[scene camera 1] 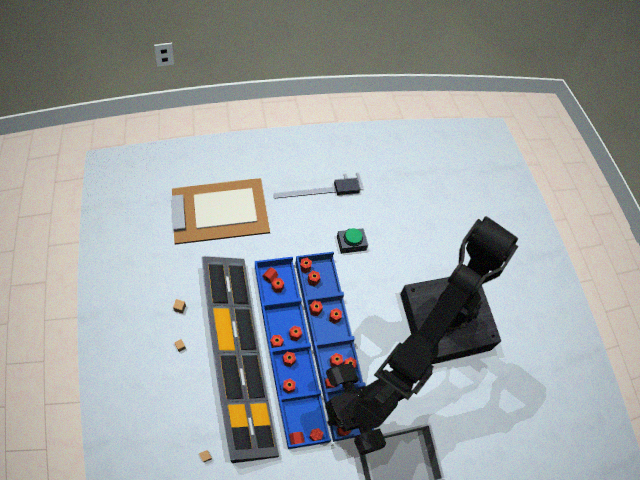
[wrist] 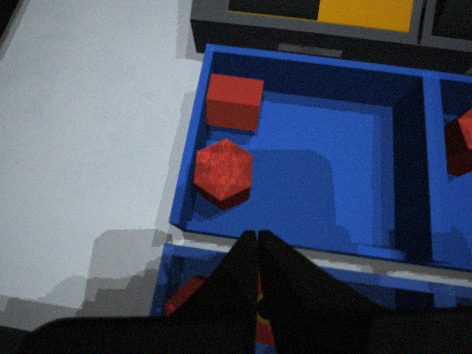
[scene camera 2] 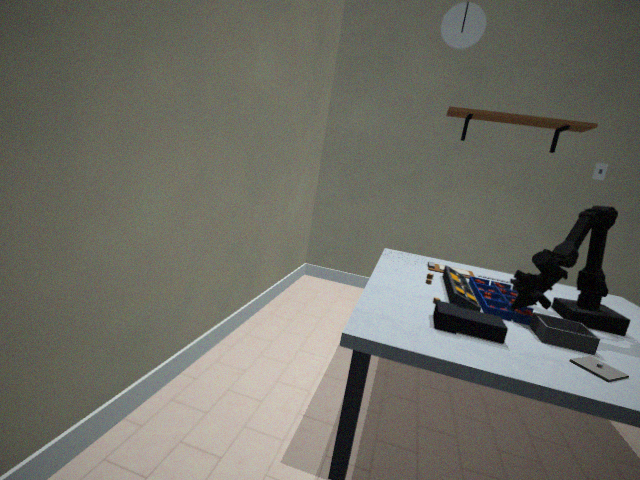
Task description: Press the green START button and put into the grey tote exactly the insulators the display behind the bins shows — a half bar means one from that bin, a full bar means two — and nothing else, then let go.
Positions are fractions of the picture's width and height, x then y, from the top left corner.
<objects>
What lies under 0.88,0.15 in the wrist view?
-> A display panel.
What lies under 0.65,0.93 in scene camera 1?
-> A grey tote.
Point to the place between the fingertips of the gripper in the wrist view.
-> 0.54,0.68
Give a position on a grey caliper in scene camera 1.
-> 0.54,0.39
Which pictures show the gripper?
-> Scene camera 1, the wrist view and scene camera 2: all of them.
</objects>
